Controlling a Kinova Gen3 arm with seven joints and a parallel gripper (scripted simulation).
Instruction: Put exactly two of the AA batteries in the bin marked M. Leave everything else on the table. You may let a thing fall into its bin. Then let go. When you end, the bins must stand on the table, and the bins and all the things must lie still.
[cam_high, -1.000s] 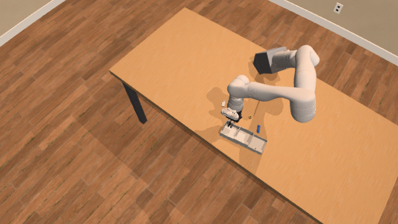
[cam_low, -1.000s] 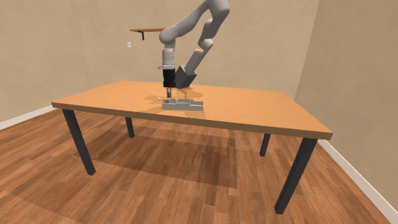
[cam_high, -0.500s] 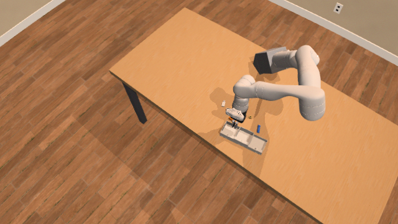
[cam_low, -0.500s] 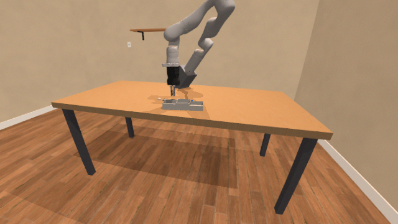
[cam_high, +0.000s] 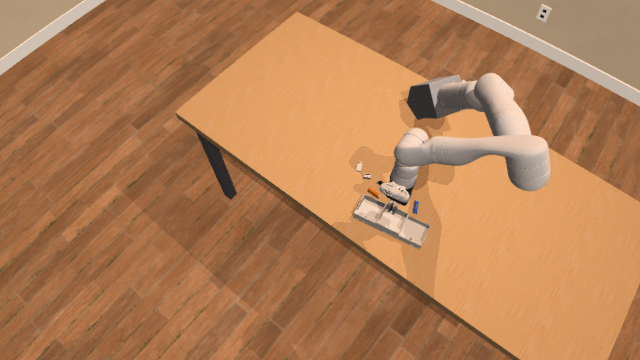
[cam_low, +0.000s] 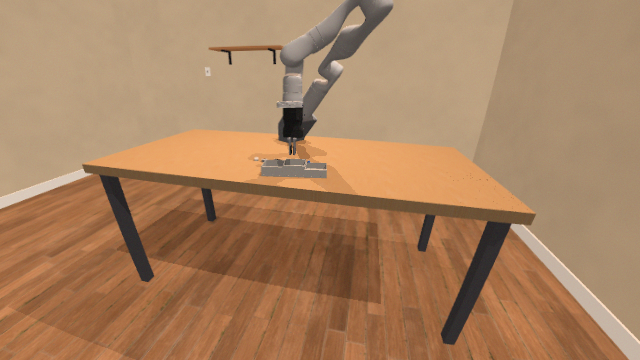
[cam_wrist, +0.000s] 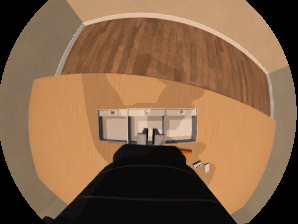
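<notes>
The grey three-compartment bin tray is 7 cm below my hand, 1 cm to the left of it and 1 cm ahead of it. Also, from my hand: black battery: 10 cm to the right, 9 cm below, 9 cm behind; blue battery: 10 cm behind, 9 cm below, 4 cm to the left; orange battery: 11 cm to the right, 9 cm below, 4 cm behind.
</notes>
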